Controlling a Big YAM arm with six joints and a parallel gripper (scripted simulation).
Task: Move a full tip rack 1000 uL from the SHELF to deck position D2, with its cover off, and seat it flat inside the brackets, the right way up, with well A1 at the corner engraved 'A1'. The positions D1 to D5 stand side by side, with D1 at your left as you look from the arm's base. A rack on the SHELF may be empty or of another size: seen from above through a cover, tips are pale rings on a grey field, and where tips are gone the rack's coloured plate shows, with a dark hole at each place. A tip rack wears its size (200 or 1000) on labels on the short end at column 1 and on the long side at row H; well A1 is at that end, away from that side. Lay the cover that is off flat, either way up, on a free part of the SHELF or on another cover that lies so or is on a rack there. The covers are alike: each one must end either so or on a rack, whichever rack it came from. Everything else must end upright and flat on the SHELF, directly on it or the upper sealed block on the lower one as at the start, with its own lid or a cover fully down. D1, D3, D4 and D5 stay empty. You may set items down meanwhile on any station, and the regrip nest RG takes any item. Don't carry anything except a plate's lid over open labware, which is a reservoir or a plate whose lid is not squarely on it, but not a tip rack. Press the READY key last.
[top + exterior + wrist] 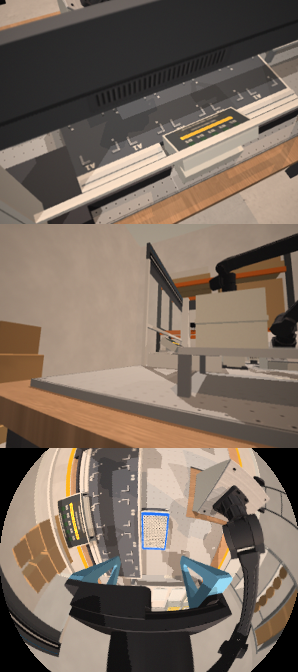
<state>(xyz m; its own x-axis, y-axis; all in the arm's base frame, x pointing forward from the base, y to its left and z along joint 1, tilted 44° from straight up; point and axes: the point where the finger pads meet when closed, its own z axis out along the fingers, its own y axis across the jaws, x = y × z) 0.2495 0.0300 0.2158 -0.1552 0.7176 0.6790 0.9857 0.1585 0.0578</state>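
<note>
The blue tip rack lies 190 mm below my hand. Also, from my hand: green key (460 mm to the right, 190 mm below, 140 mm behind); clear rack cover (400 mm to the left, 190 mm below); frame post (300 mm to the left, 300 mm ahead, 30 mm below).
</note>
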